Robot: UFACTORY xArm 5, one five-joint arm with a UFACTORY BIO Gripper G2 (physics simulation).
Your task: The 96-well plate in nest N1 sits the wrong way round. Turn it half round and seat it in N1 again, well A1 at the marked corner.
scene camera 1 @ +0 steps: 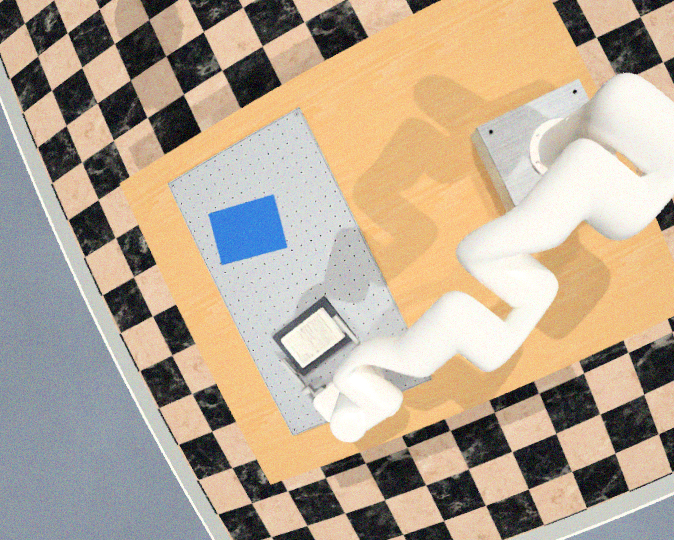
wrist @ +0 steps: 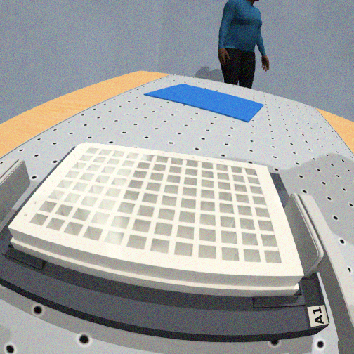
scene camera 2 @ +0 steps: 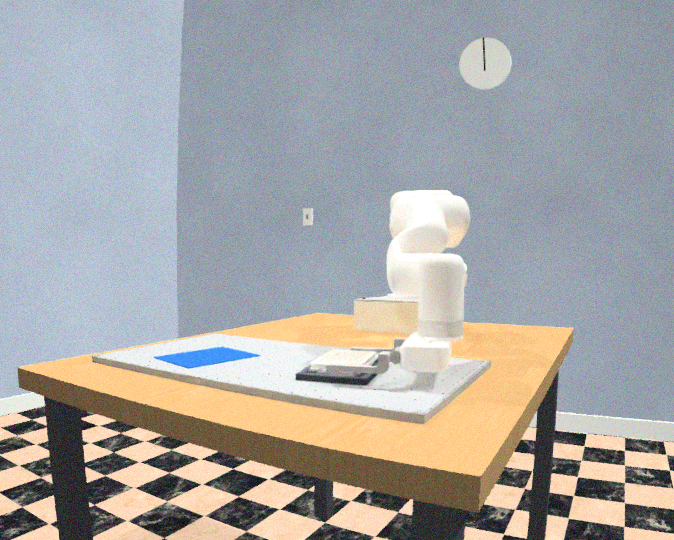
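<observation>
The white 96-well plate (scene camera 1: pixel 312 337) (scene camera 2: pixel 344 356) (wrist: pixel 200 200) lies flat in the dark nest N1 (scene camera 1: pixel 325 302) (scene camera 2: pixel 331 377) (wrist: pixel 165 321). The nest's A1 label (wrist: pixel 318 316) is at its near right corner in the wrist view. Tiny marks run along the plate's left and far edges there, too small to read surely. My gripper (scene camera 1: pixel 312 342) (scene camera 2: pixel 347 361) (wrist: pixel 159 210) is open and low, with one finger beyond each short end of the plate. In the wrist view the right finger is close to the plate, and a gap shows at the left finger.
A flat blue rectangle (scene camera 1: pixel 247 229) (scene camera 2: pixel 207 356) (wrist: pixel 205 102) lies on the perforated grey board (scene camera 1: pixel 264 146) (scene camera 2: pixel 275 351) (wrist: pixel 125 122). The arm's base block (scene camera 1: pixel 500 146) (scene camera 2: pixel 385 315) stands on the wooden table (scene camera 1: pixel 478 45). A person (wrist: pixel 242 30) stands beyond the table.
</observation>
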